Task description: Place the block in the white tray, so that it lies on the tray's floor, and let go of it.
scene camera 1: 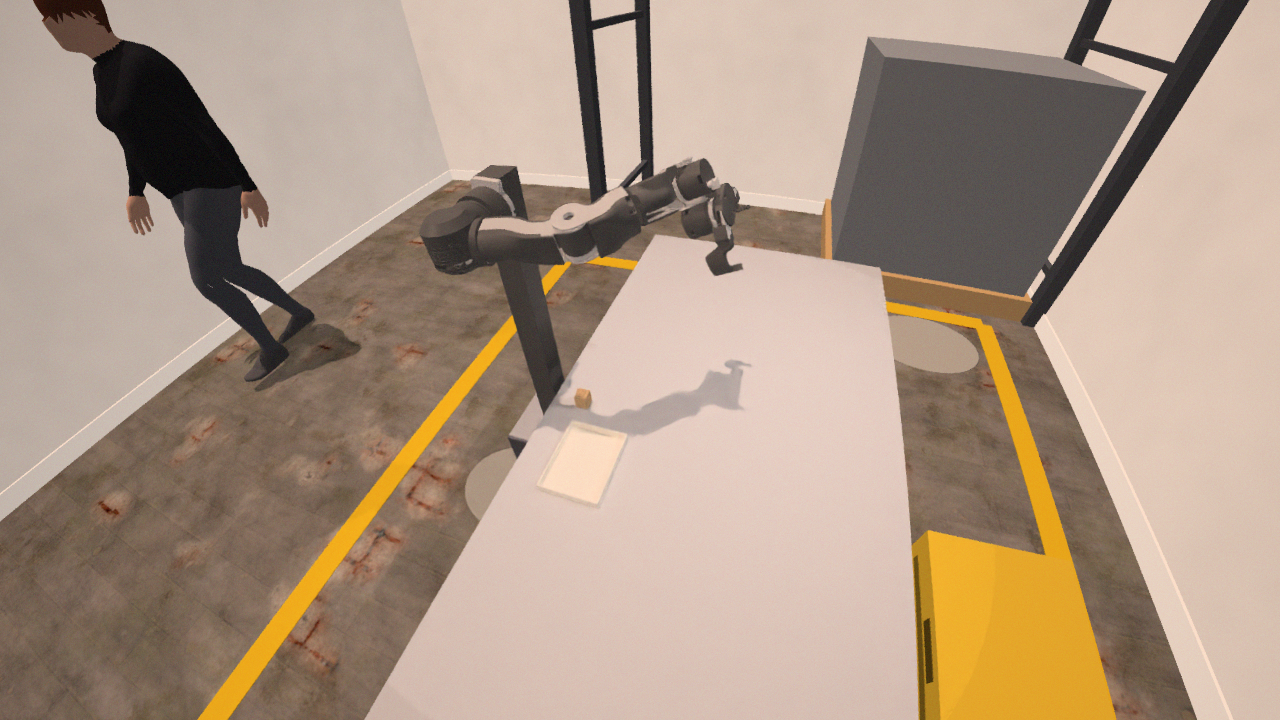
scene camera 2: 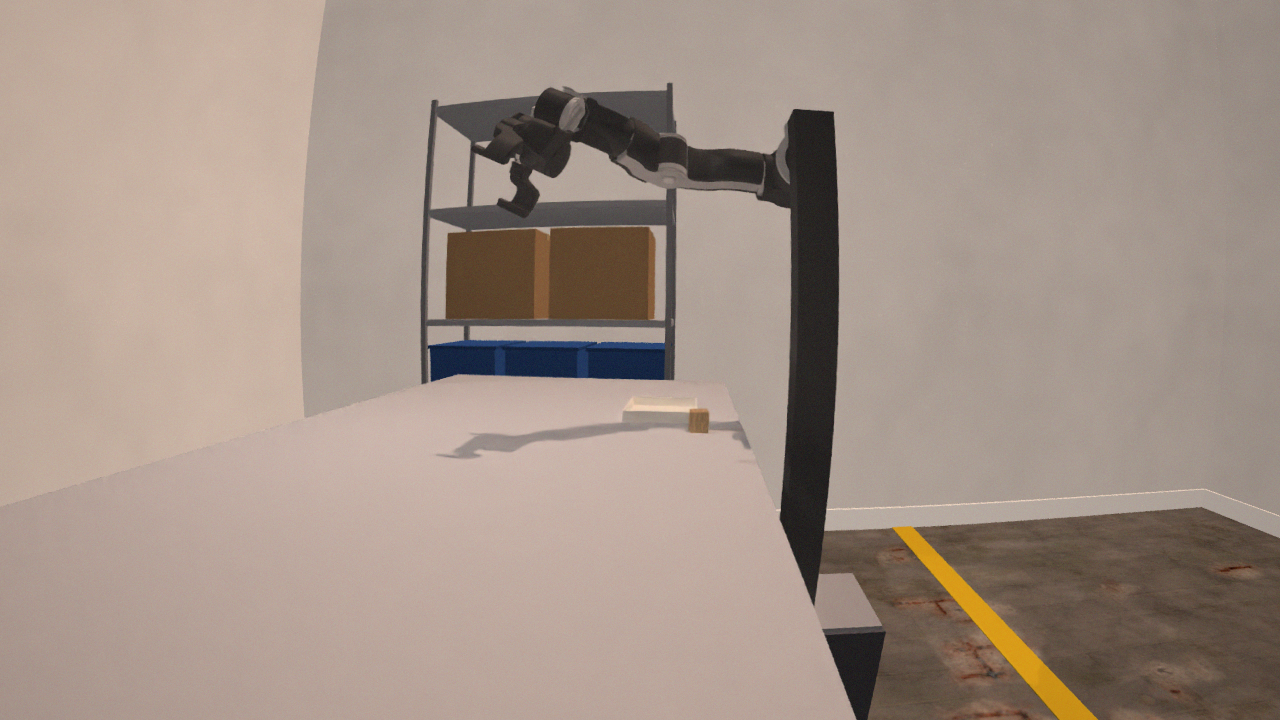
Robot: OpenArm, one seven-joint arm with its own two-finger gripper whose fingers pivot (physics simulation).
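A small light-brown wooden block [scene camera 1: 583, 398] [scene camera 2: 699, 420] sits on the table beside the white tray, near the robot's post. The shallow white tray [scene camera 1: 583, 463] [scene camera 2: 653, 417] lies on the table near the same long edge; its floor shows bare in scene camera 1. In scene camera 2 the block overlaps the tray's near right corner. My gripper [scene camera 1: 742, 237] [scene camera 2: 490, 178] is open and empty, its fingers spread wide. It hangs high above the table, well apart from the block and the tray.
The table [scene camera 1: 760, 537] [scene camera 2: 447, 582] bears the arm's shadow. The robot's dark post [scene camera 1: 533, 331] [scene camera 2: 812, 340] stands at the table's edge, close to the block. A yellow cabinet [scene camera 1: 1011, 626] stands by the opposite edge. A shelf unit [scene camera 2: 670, 268] with boxes stands beyond the table's far end. A person [scene camera 1: 161, 116] stands on the floor.
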